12 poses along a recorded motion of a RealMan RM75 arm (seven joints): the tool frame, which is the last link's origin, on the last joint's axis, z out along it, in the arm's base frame.
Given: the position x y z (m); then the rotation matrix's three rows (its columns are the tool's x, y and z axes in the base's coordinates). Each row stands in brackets.
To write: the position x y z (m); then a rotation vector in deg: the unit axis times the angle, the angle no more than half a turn. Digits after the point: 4 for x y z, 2 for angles. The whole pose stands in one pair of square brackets.
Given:
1: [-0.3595, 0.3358, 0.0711], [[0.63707, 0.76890, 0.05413], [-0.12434, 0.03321, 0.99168], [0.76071, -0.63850, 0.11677]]
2: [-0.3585, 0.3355, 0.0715], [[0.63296, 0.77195, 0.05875], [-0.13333, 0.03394, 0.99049], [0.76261, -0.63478, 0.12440]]
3: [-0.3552, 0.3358, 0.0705], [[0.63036, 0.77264, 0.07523], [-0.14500, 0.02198, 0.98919], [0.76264, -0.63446, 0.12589]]
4: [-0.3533, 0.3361, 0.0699], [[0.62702, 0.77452, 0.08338], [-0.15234, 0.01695, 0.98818], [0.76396, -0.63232, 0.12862]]
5: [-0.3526, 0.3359, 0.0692], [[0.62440, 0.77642, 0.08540], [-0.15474, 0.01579, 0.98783], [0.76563, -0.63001, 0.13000]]
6: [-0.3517, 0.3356, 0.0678], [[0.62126, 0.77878, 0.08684], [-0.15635, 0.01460, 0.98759], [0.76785, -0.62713, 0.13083]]
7: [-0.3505, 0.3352, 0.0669], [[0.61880, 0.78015, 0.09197], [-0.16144, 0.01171, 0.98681], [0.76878, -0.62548, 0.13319]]
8: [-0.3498, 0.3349, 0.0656], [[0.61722, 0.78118, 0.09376], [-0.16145, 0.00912, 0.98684], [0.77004, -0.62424, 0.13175]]
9: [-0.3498, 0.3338, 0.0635], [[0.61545, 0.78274, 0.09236], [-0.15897, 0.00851, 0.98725], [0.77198, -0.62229, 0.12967]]
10: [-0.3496, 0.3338, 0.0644], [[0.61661, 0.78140, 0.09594], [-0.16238, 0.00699, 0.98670], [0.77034, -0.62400, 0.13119]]
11: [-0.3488, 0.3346, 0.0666], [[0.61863, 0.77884, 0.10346], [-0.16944, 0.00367, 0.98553], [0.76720, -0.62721, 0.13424]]
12: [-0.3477, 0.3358, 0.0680], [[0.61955, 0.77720, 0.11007], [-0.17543, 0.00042, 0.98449], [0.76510, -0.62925, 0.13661]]
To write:
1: [-0.3595, 0.3358, 0.0711, -78.79, -34.15, -43.17]
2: [-0.3585, 0.3355, 0.0715, -78.43, -33.97, -43.69]
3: [-0.3552, 0.3358, 0.0705, -78.72, -33.33, -44.49]
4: [-0.3533, 0.3361, 0.0699, -78.72, -33.06, -45.03]
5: [-0.3526, 0.3359, 0.0692, -78.66, -33.07, -45.27]
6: [-0.3517, 0.3356, 0.0678, -78.61, -33.15, -45.52]
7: [-0.3505, 0.3352, 0.0669, -78.57, -32.98, -45.89]
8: [-0.3498, 0.3349, 0.0656, -78.67, -33.02, -46.03]
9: [-0.3498, 0.3338, 0.0635, -78.72, -33.24, -46.06]
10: [-0.3496, 0.3338, 0.0644, -78.75, -32.97, -46.14]
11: [-0.3488, 0.3346, 0.0666, -78.80, -32.43, -46.33]
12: [-0.3477, 0.3358, 0.0680, -78.85, -32.00, -46.54]
